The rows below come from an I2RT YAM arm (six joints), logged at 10 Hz.
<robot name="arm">
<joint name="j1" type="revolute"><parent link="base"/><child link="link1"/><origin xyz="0.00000 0.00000 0.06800"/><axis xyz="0 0 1"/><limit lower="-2.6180" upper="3.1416"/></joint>
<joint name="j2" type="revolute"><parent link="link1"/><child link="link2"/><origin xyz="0.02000 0.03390 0.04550"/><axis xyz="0 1 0"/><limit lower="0.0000" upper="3.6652"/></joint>
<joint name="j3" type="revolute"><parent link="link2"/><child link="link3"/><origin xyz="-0.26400 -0.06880 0.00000"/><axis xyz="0 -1 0"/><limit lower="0.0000" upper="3.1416"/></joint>
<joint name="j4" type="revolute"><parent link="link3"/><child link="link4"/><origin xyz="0.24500 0.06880 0.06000"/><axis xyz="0 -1 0"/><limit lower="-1.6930" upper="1.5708"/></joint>
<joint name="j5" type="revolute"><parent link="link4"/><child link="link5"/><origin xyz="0.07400 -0.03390 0.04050"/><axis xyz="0 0 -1"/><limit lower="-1.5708" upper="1.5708"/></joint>
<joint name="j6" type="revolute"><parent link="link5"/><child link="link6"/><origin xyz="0.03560 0.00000 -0.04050"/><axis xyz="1 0 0"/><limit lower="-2.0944" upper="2.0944"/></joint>
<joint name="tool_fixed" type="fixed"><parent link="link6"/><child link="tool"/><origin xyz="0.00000 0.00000 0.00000" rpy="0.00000 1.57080 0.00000"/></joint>
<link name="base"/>
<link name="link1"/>
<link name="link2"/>
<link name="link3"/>
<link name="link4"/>
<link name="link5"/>
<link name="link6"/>
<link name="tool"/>
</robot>
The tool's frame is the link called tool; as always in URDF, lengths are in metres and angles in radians.
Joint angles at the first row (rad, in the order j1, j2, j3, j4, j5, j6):
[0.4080 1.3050 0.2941 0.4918 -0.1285 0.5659]
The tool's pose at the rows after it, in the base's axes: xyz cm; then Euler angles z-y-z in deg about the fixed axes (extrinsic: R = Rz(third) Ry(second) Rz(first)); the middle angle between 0 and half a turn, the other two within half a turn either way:
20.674, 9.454, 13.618, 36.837, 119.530, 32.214
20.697, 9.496, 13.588, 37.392, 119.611, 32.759
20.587, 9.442, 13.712, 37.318, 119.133, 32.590
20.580, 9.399, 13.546, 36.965, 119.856, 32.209
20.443, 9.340, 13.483, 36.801, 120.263, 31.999
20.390, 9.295, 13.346, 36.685, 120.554, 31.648
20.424, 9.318, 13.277, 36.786, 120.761, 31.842
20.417, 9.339, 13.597, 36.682, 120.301, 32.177
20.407, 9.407, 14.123, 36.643, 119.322, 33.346
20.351, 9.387, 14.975, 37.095, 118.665, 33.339
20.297, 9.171, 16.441, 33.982, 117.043, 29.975
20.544, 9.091, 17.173, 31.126, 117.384, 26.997
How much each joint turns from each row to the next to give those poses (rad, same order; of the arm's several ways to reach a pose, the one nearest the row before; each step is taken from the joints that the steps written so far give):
[0.0000 0.0149 -0.0017 0.0152 -0.0056 0.0005]
[0.0000 0.0034 0.0015 -0.0002 -0.0081 0.0048]
[0.0000 -0.0112 -0.0047 0.0021 0.0019 0.0013]
[-0.0006 0.0047 0.0003 -0.0079 0.0062 -0.0049]
[0.0007 -0.0062 -0.0037 -0.0093 0.0043 -0.0015]
[-0.0001 0.0027 -0.0035 0.0015 0.0056 0.0004]
[0.0000 0.0051 0.0013 -0.0001 -0.0027 -0.0005]
[0.0001 -0.0152 0.0044 -0.0119 -0.0055 -0.0037]
[-0.0001 -0.0224 0.0068 -0.0136 -0.0191 -0.0086]
[0.0001 -0.0425 0.0147 -0.0455 -0.0008 0.0097]
[-0.0001 -0.0682 0.0217 -0.0578 0.0498 -0.0228]
[-0.0003 -0.0173 0.0280 -0.0495 0.0461 -0.0266]

